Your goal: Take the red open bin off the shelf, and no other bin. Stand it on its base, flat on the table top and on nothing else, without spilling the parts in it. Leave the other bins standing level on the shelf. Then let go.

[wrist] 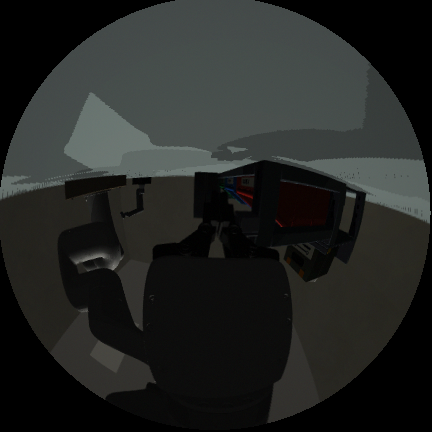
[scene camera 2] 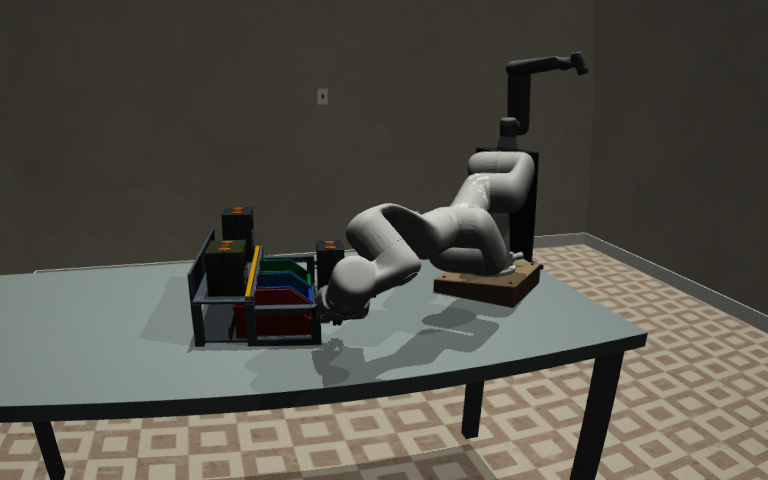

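Where they show: gripper, fingertip midpoint: (wrist: 217,200) (scene camera 2: 336,318); arm's base at its link origin: (wrist: 95,190).
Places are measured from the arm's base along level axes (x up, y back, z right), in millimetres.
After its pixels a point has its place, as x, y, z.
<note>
The red open bin (scene camera 2: 283,322) @(-4, -604, -88) (wrist: 304,205) @(-4, -610, -85) stands level in the lower part of the dark shelf (scene camera 2: 250,325) @(1, -676, -90) (wrist: 268,200) @(-10, -547, -134), at its near side. The blue bin (scene camera 2: 283,281) @(14, -537, 112) and the green bin (scene camera 2: 282,264) @(21, -505, 220) stand beside it, farther back. My gripper (scene camera 2: 323,305) (wrist: 217,200) @(-3, -495, -114) is low by the shelf's right, open-fronted end, close to the red bin's front. Its fingers are together, with nothing between them. The wrist hides much of them in the scene view, and they are very dark in the wrist view. The parts inside the red bin are hidden.
Two dark boxes with orange marks (scene camera 2: 224,268) @(116, -713, -48) (scene camera 2: 237,223) @(153, -630, 174) stand on the shelf's upper left. Another dark box (scene camera 2: 330,257) @(64, -421, 95) stands behind its right end. A yellow bar (scene camera 2: 254,272) @(63, -622, 60) crosses the shelf top. My arm's wooden base (scene camera 2: 481,289) @(-14, -91, -76) is at the right.
</note>
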